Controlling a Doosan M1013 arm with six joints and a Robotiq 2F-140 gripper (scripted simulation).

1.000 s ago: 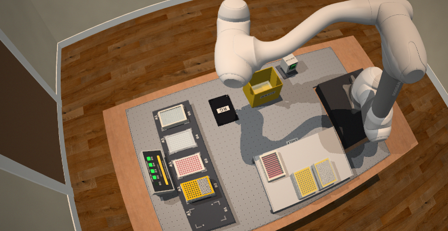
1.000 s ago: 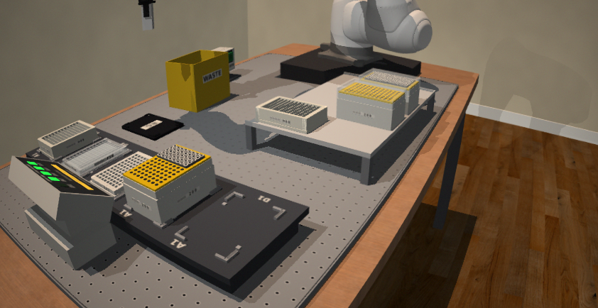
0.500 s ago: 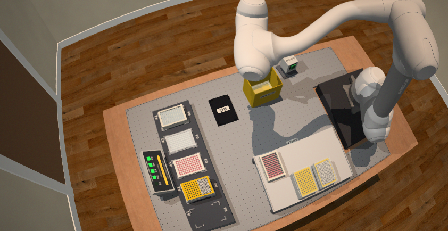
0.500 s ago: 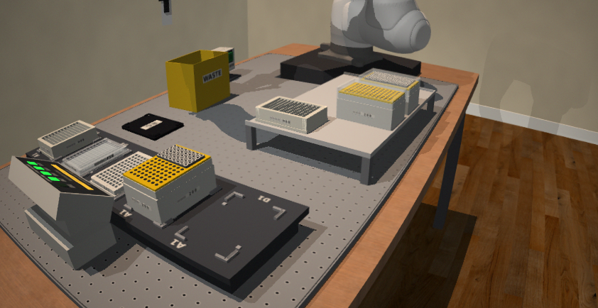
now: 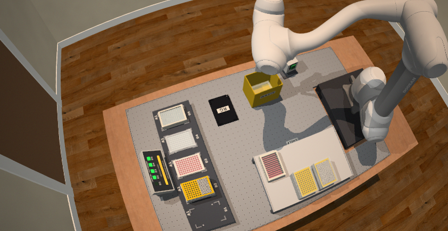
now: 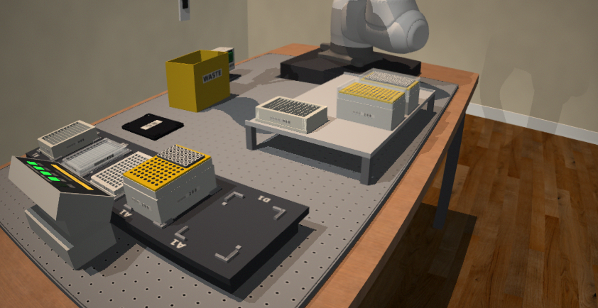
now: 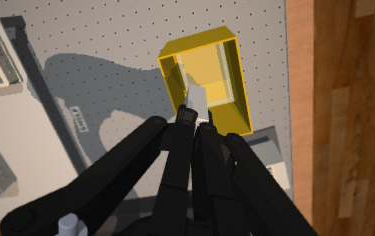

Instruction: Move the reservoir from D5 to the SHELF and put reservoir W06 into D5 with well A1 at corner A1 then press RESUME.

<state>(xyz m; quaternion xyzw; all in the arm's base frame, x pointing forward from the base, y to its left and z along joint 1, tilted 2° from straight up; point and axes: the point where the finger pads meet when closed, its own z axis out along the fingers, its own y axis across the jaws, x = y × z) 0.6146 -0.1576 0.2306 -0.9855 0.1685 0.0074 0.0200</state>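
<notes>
My gripper is now 25 cm past the resume key box, 11 cm to the left of it and 22 cm above it. The rest, counted from my hand: waste bin 5 cm behind, 2 cm to the right, 24 cm below; black RG nest 16 cm ahead, 3 cm to the left, 28 cm below; shelf label 13 cm behind, 27 cm to the left, 28 cm below.
</notes>
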